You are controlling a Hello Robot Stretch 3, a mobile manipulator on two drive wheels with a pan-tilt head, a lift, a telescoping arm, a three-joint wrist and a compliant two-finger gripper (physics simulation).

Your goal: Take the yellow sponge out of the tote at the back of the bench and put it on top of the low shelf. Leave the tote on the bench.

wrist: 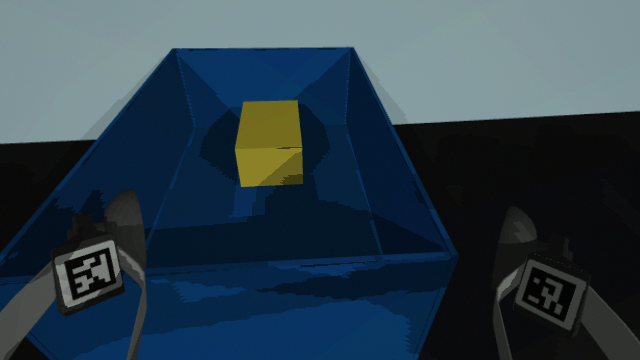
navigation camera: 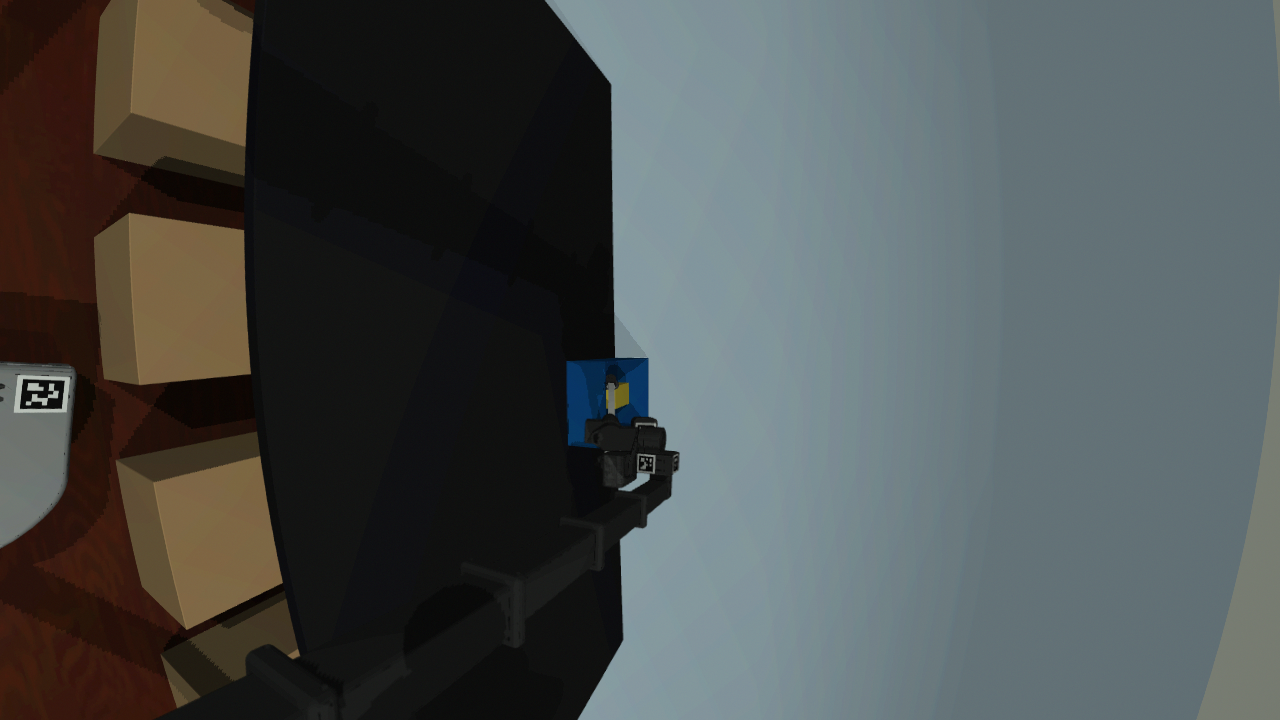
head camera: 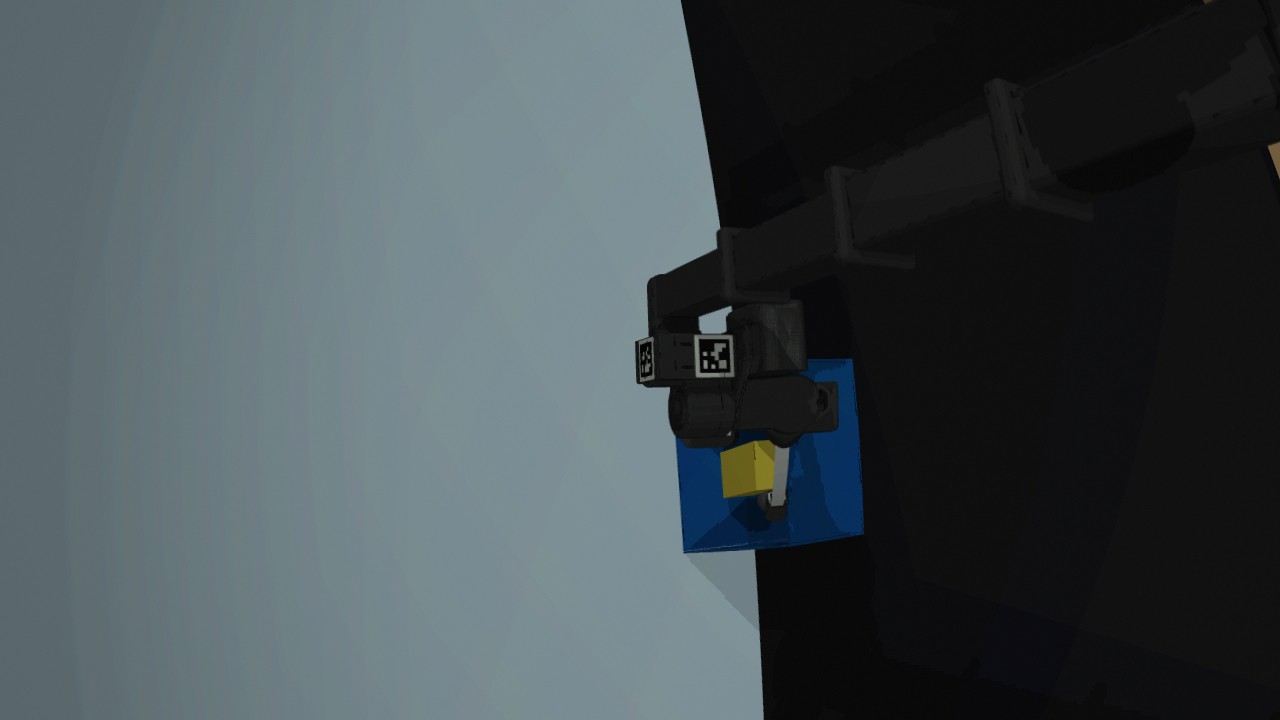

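Places are measured from the robot's base along level axes (x ahead, y left, z up), in centimetres.
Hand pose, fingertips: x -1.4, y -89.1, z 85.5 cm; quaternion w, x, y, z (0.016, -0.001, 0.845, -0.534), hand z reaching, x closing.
Observation:
Each offset is from my fingertips to the top centre of the thing. Level surfaces: height alone.
The yellow sponge {dz -4.5, dx +6.0, dy -19.1 cm} [head camera: 745, 470] [navigation camera: 622, 395] [wrist: 270, 145] lies inside the open blue tote {dz +0.7, dx +5.5, dy -11.5 cm} [head camera: 827, 483] [navigation camera: 580, 385] [wrist: 280, 320], towards its far end in the wrist view. The tote stands at the back edge of the black bench {dz -9.3 cm} [head camera: 1029, 447] [navigation camera: 402, 358] [wrist: 550, 165]. My gripper [head camera: 784, 438] [navigation camera: 611, 417] [wrist: 320, 227] is open, its fingers wide apart with no object between them. In the wrist view the left finger overlaps the tote's left side and the right finger is outside its right side. The wrist hides one finger in the head view. I cannot identify the low shelf.
My telescoping arm [head camera: 921, 197] [navigation camera: 554, 559] reaches across the bench. Several tan blocks [navigation camera: 192, 300] stand along the bench's near edge in the navigation view, over a reddish-brown floor {dz -85.5 cm} [navigation camera: 40, 214]. A pale blue-grey surface [head camera: 402, 358] [navigation camera: 805, 268] [wrist: 500, 60] lies beyond the bench.

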